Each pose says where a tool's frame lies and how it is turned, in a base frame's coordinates. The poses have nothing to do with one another.
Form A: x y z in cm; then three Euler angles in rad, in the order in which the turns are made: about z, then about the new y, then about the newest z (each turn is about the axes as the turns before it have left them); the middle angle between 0 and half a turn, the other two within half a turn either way.
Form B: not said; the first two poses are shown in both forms.
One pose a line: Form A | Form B
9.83, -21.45, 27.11, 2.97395, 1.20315, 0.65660 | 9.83, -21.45, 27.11, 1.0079, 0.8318, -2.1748
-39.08, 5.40, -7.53, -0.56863, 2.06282, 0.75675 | -39.08, 5.40, -7.53, 2.2336, 0.6956, 1.4660
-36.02, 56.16, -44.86, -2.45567, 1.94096, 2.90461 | -36.02, 56.16, -44.86, 2.5975, -1.1342, -1.8670
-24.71, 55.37, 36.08, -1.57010, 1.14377, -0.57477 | -24.71, 55.37, 36.08, -0.8739, 0.8694, -2.5720
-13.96, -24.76, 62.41, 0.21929, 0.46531, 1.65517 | -13.96, -24.76, 62.41, 0.4639, -0.0378, 1.8655
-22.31, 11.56, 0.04, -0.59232, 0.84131, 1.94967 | -22.31, 11.56, 0.04, 0.8046, -0.2794, 1.2378
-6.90, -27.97, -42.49, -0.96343, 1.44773, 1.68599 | -6.90, -27.97, -42.49, 1.4469, -0.1143, 0.6216
